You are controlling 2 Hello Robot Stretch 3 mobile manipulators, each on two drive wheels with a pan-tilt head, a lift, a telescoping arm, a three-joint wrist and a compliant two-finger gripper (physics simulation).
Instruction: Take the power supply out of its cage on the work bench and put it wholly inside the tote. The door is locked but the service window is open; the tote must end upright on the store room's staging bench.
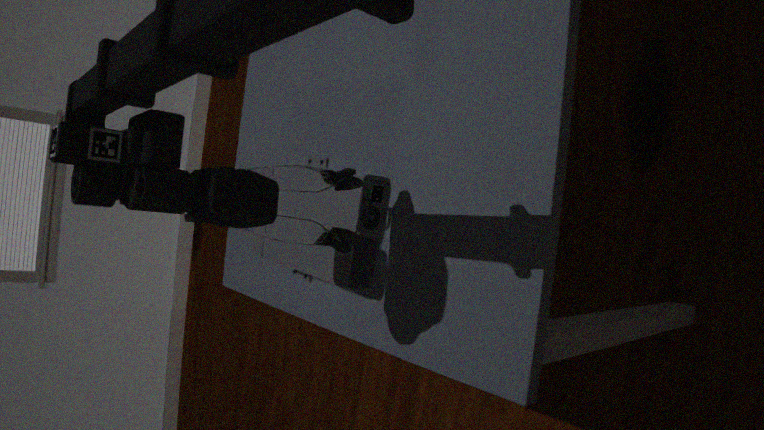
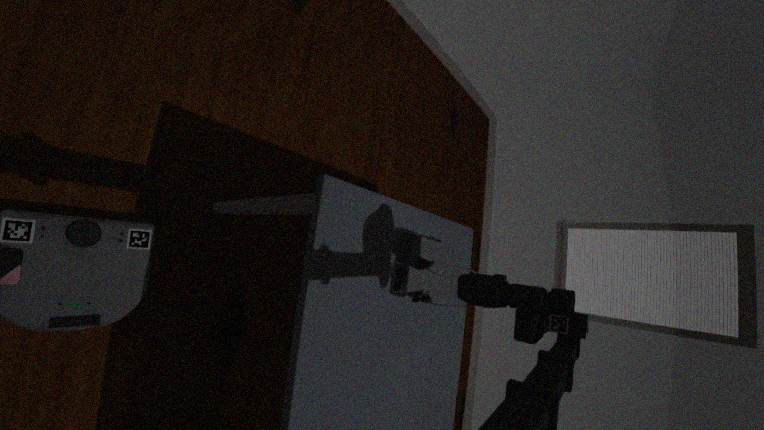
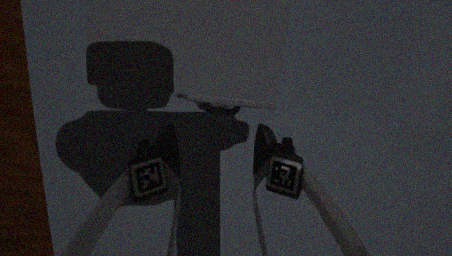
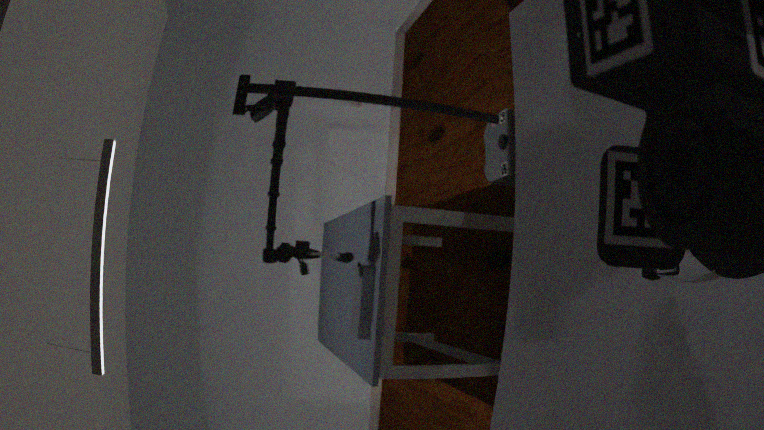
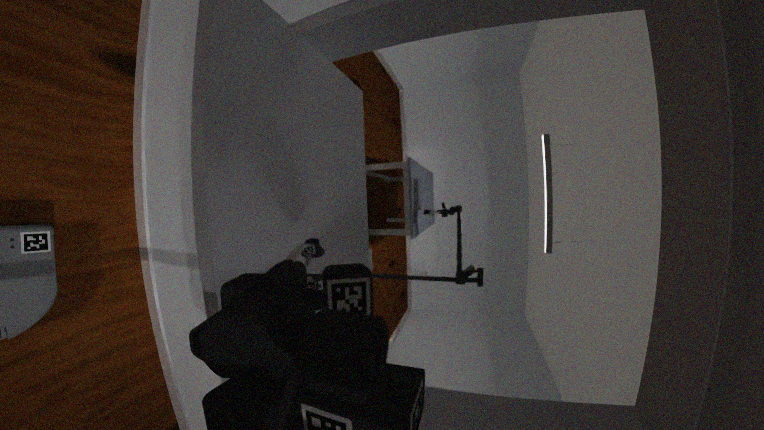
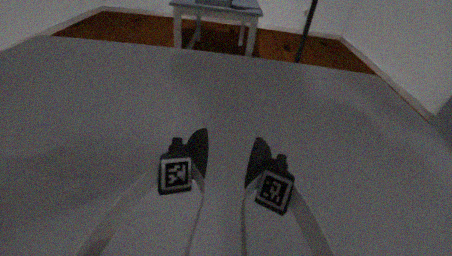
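Observation:
The power supply (image 1: 375, 200) (image 2: 399, 278) sits on the work bench (image 1: 427, 106) (image 2: 374, 363) (image 4: 342, 315), its dark end showing a socket and round fan. The cage around it is too dark and pale to trace; small brackets (image 1: 319, 161) (image 1: 303, 275) show beside it. r1's gripper (image 1: 340, 209) (image 3: 217, 152) is open, pointing down near the power supply's dark end; the height gap is hard to tell. r2's gripper (image 6: 227, 157) is open and empty before a grey wall, below the open service window (image 5: 438, 25). The tote and staging bench do not show.
Shadows of r1's arm and wrist (image 1: 470, 235) fall across the bench. r1's base (image 2: 74, 267) (image 4: 497, 149) stands beside it. The wall below the window (image 5: 278, 133) lies between r2 and the bench. A bright blind or grille (image 2: 652, 277) is on r1's room wall.

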